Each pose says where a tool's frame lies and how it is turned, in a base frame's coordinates. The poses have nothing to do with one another.
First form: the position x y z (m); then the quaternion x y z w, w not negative.
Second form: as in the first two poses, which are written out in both.
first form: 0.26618, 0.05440, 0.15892, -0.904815, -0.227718, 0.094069, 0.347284
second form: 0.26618, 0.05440, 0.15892, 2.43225, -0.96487, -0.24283, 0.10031
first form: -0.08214, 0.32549, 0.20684, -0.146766, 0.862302, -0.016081, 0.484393
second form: -0.08214, 0.32549, 0.20684, 2.13025, -0.16776, 0.98566, -0.01838
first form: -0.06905, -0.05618, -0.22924, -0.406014, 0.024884, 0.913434, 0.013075
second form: -0.06905, -0.05618, -0.22924, 3.11544, -0.40605, 0.02489, 0.91351
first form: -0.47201, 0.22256, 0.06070, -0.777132, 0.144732, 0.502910, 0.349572
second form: -0.47201, 0.22256, 0.06070, 2.42736, -0.82946, 0.15448, 0.53678
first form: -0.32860, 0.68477, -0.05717, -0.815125, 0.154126, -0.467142, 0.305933
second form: -0.32860, 0.68477, -0.05717, 2.51976, -0.85618, 0.16189, -0.49067
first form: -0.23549, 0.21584, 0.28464, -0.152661, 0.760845, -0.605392, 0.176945
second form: -0.23549, 0.21584, 0.28464, 2.78583, -0.15511, 0.77304, -0.61510
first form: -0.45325, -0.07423, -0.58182, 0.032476, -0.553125, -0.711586, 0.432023
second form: -0.45325, -0.07423, -0.58182, 2.24812, 0.03601, -0.61331, -0.78902
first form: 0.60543, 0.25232, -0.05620, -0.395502, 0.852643, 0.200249, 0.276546
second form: 0.60543, 0.25232, -0.05620, 2.58120, -0.41155, 0.88725, 0.20838
